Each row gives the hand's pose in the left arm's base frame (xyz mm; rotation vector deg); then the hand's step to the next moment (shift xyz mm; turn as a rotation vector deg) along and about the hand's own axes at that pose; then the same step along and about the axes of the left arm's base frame.
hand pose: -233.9 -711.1 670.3 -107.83 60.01 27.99
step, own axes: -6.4 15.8 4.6 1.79 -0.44 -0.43
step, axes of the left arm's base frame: -16.2 3.2 -6.2 1.34 -1.10 -0.77
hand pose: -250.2 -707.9 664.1 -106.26 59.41 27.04
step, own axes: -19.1 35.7 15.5 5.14 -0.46 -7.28
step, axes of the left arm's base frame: -38.4 14.5 -13.9 2.56 -8.54 0.35
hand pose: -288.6 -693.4 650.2 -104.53 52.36 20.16
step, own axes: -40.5 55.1 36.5 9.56 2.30 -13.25
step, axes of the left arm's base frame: -61.0 39.0 -27.8 2.53 -16.23 -1.56
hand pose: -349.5 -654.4 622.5 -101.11 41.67 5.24
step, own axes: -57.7 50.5 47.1 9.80 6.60 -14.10
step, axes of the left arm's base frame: -58.2 59.5 -34.2 0.26 -17.70 -5.02
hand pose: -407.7 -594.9 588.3 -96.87 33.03 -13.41
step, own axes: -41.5 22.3 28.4 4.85 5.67 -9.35
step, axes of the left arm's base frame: -27.7 42.8 -20.7 -1.55 -11.05 -4.31
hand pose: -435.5 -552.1 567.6 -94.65 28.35 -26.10
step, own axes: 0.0 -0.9 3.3 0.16 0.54 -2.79
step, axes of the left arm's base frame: 1.9 2.8 0.5 -1.46 -2.44 -0.16
